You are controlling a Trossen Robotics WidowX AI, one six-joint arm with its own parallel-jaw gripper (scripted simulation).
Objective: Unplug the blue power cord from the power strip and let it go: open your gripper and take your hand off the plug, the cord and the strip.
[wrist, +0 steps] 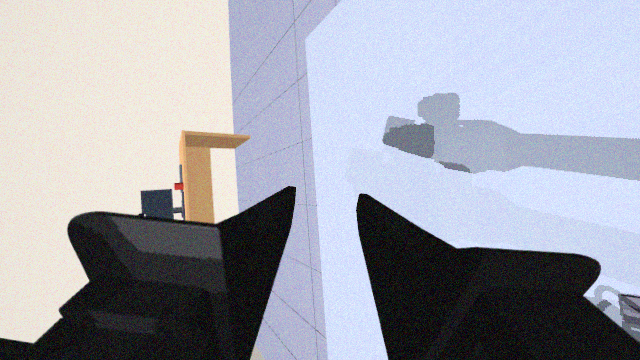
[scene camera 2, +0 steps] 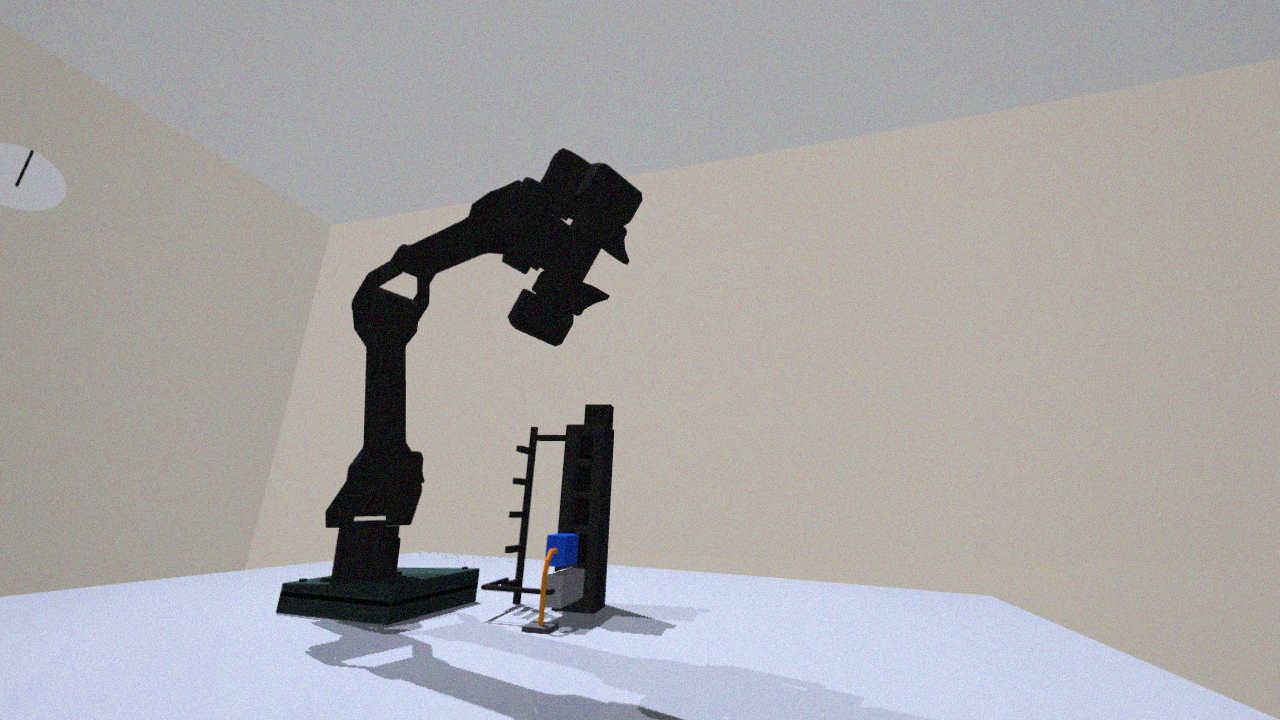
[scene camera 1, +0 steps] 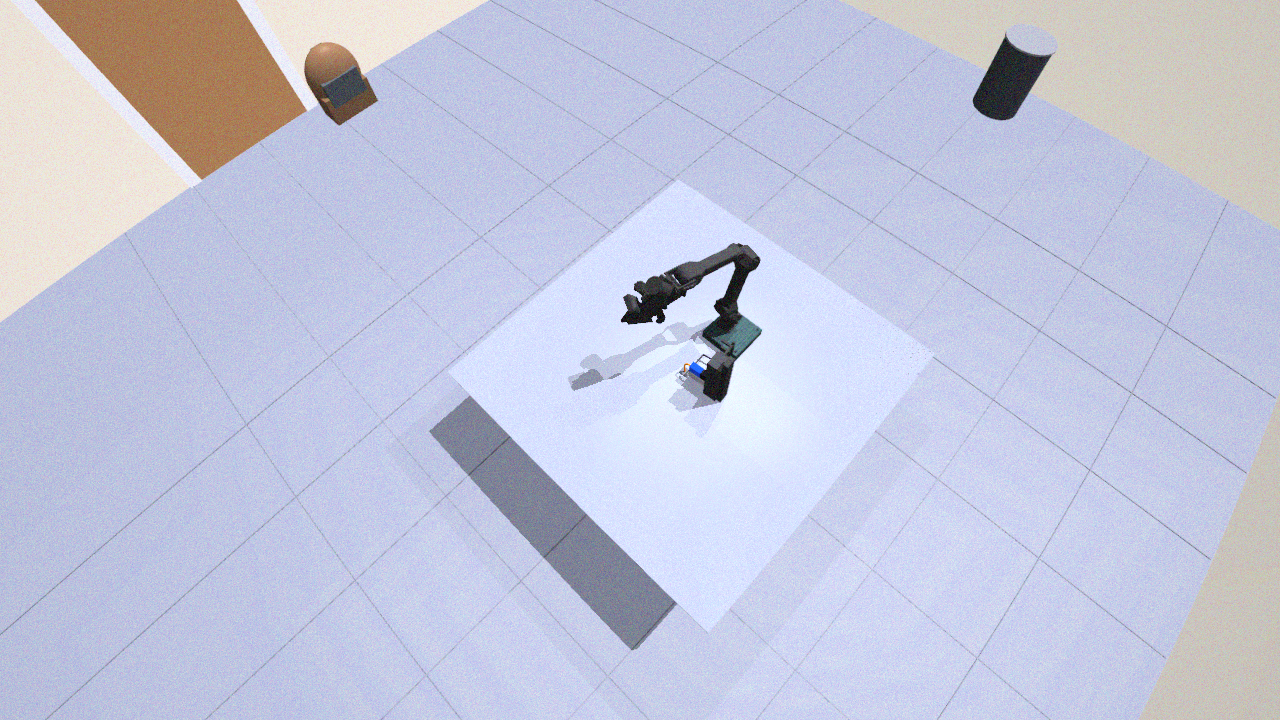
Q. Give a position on a power strip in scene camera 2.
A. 605,539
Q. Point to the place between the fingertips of my gripper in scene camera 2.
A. At 615,278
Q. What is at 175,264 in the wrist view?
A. My gripper.
